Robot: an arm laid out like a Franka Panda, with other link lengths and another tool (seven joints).
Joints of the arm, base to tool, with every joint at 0 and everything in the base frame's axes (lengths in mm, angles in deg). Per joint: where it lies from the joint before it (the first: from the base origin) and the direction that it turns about. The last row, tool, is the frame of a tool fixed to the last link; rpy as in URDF.
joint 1: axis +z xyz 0 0 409.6
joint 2: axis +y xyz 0 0 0
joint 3: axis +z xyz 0 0 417.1
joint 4: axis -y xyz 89.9 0 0
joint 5: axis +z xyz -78.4 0 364.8
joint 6: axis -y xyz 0 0 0
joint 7: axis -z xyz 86.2 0 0
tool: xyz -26 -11 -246.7 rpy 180 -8.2 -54.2
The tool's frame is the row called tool.
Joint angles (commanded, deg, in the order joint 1, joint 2, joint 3, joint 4, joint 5, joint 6, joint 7), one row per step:
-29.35 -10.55 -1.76 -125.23 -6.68 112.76 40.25
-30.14 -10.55 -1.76 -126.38 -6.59 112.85 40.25
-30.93 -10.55 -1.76 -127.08 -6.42 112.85 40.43
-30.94 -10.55 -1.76 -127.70 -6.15 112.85 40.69
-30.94 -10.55 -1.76 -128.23 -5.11 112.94 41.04
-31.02 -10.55 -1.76 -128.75 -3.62 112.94 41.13
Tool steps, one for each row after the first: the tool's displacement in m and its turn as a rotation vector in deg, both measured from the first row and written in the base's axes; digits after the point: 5 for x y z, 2 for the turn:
-0.00842 -0.00124 -0.00822 0.63 0.86 -0.81
-0.01481 -0.00319 -0.01323 1.12 1.36 -1.85
-0.01739 -0.00031 -0.01766 1.62 1.74 -2.24
-0.01770 0.00455 -0.02148 2.62 1.61 -3.04
-0.01787 0.01036 -0.02521 4.02 1.36 -3.87

